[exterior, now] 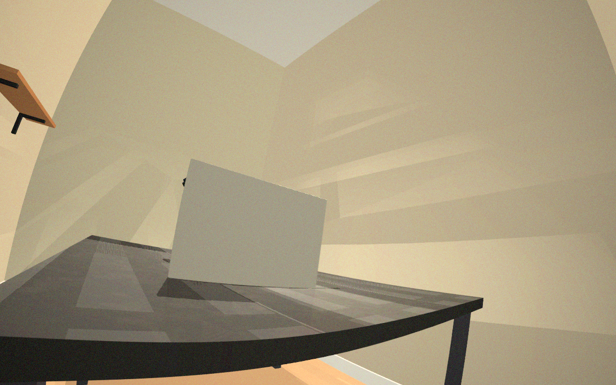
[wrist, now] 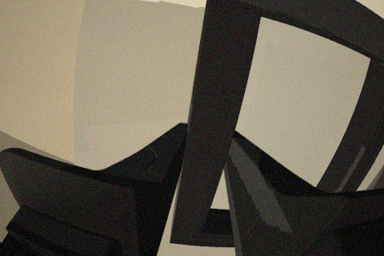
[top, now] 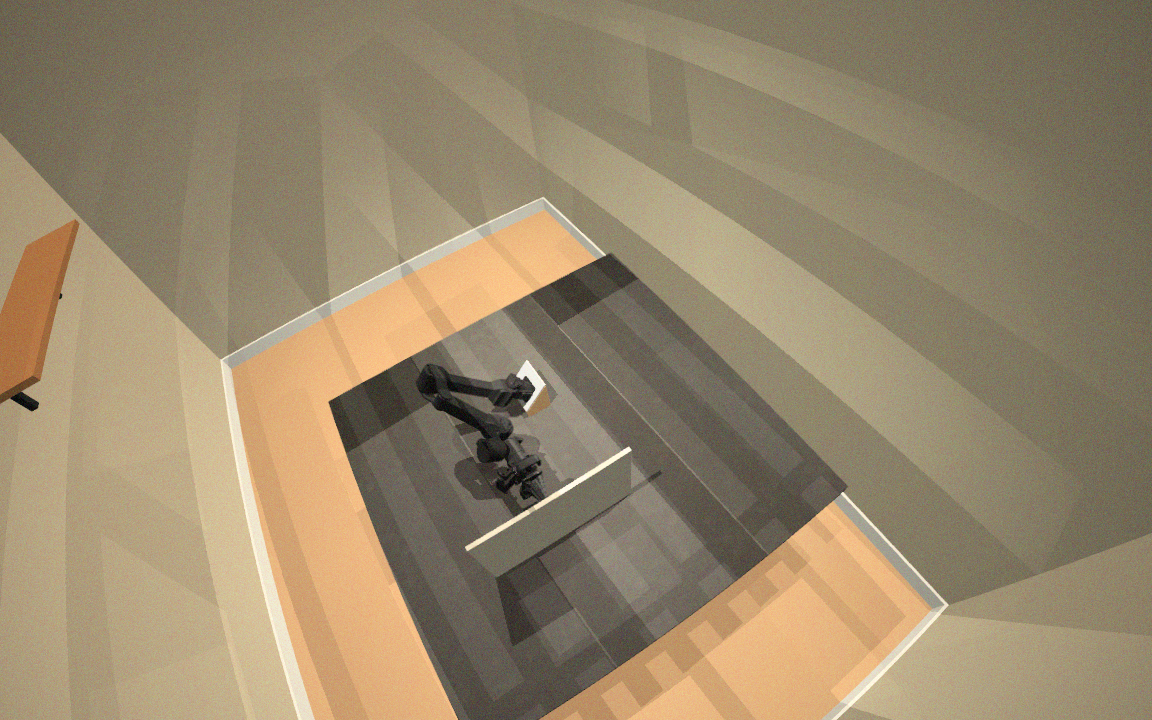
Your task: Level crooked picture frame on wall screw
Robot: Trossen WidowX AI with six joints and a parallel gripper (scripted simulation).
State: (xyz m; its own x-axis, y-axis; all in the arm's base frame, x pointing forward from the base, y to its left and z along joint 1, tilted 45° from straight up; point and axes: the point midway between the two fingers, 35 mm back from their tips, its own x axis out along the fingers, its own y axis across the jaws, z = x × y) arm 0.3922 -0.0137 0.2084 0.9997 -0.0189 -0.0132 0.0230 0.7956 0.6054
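Now: the picture frame 10 mm ahead of my gripper tip and 50 mm below it. Round my gripper tip: wall panel (20 mm ahead, 10 mm to the left, 70 mm below).
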